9 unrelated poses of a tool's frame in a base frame.
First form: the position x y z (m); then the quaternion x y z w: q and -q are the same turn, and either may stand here.
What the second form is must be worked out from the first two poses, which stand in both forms.
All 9 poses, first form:
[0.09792 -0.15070 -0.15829 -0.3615 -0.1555 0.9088 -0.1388]
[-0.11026 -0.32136 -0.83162 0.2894 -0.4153 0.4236 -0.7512]
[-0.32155 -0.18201 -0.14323 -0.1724 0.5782 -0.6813 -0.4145]
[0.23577 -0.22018 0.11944 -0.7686 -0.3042 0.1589 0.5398]
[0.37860 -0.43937 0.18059 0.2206 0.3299 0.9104 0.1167]
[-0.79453 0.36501 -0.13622 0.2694 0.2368 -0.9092 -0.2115]
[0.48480 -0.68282 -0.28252 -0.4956 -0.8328 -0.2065 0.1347]
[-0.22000 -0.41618 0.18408 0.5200 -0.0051 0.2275 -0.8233]
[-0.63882 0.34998 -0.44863 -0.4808 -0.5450 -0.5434 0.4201]
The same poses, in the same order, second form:
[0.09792 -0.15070 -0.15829 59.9 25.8 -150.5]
[-0.11026 -0.32136 -0.83162 -36.2 52.0 -53.0]
[-0.32155 -0.18201 -0.14323 24.8 -83.2 98.1]
[0.23577 -0.22018 0.11944 -104.7 -41.4 21.6]
[0.37860 -0.43937 0.18059 37.0 55.3 152.7]
[-0.79453 0.36501 -0.13622 -42.9 -37.7 144.7]
[0.48480 -0.68282 -0.28252 -82.3 -138.3 -34.3]
[-0.22000 -0.41618 0.18408 -63.4 0.6 -27.7]
[-0.63882 0.34998 -0.44863 -69.0 -78.3 -78.0]

